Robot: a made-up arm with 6 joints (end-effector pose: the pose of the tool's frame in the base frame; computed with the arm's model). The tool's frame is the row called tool. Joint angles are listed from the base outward.
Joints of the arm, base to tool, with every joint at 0 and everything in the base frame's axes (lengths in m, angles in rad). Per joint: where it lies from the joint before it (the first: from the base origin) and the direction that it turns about. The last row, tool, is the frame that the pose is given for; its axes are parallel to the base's.
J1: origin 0.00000 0.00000 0.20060 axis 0 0 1
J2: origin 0.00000 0.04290 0.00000 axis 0 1 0
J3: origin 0.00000 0.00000 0.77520 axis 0 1 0
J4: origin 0.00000 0.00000 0.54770 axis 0 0 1
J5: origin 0.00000 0.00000 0.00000 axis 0 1 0
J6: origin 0.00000 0.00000 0.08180 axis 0 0 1
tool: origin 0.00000 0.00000 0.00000
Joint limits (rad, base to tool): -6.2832..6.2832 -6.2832..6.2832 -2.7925..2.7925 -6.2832..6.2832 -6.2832..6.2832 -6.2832..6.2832
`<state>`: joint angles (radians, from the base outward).
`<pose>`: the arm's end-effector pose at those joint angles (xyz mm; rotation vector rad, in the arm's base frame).
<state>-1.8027 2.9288 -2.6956 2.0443 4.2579 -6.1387</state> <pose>-94.2 -301.0 -66.9 0.2358 -2.1066 0.0148</pose>
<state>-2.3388 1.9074 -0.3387 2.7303 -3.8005 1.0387</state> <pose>-798.5 -917.4 -8.5 0.5734 1.0026 1.8548</pose>
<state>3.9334 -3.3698 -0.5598 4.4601 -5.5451 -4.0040</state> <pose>-440.4 -431.2 -973.7 -2.6242 -0.0185 1.7125</pose>
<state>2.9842 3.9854 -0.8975 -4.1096 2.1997 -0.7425</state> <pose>493.3 -176.9 -811.5 0.6678 -0.6215 0.0425</pose>
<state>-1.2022 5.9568 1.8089 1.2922 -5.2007 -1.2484</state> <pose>226.2 -273.9 966.8 0.2332 1.7574 -0.0315</pose>
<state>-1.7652 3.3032 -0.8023 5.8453 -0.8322 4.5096</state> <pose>13.3 -287.5 -1015.0 0.6447 -2.1239 1.9021</pose>
